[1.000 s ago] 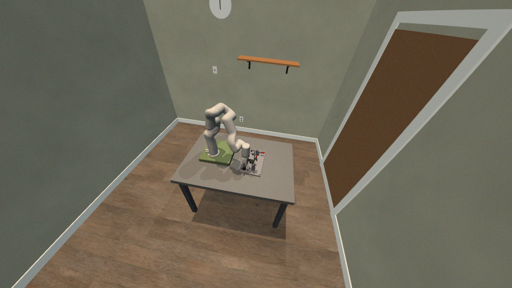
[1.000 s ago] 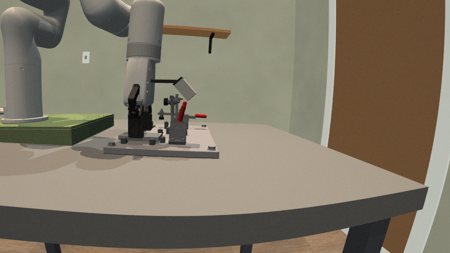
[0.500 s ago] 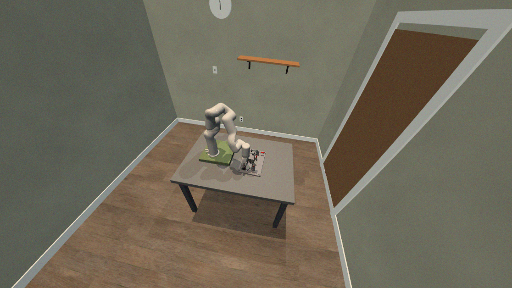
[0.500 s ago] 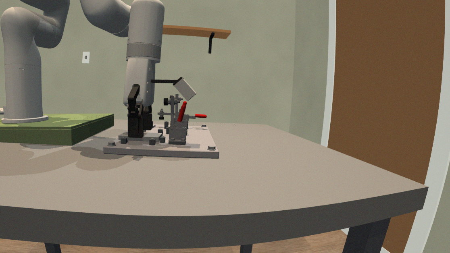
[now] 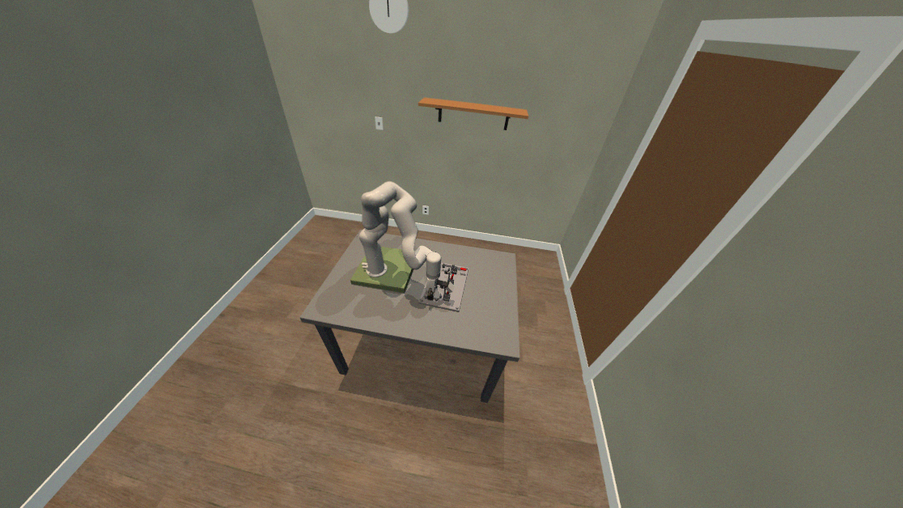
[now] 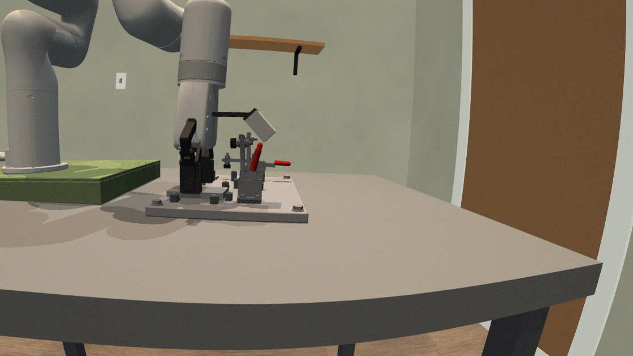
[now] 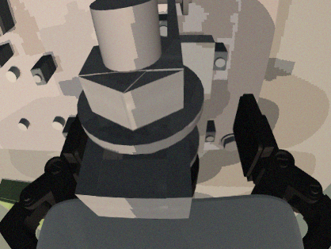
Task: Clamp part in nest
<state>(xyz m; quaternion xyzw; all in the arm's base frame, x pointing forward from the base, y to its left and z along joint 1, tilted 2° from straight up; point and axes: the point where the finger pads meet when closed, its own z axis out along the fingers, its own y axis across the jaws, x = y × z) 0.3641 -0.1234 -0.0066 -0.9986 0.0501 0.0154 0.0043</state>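
Now: hand 2 cm above the flat grey part. The rest, counted from my hand: fixture plate: 10 cm to the left, 6 cm ahead, 4 cm below.
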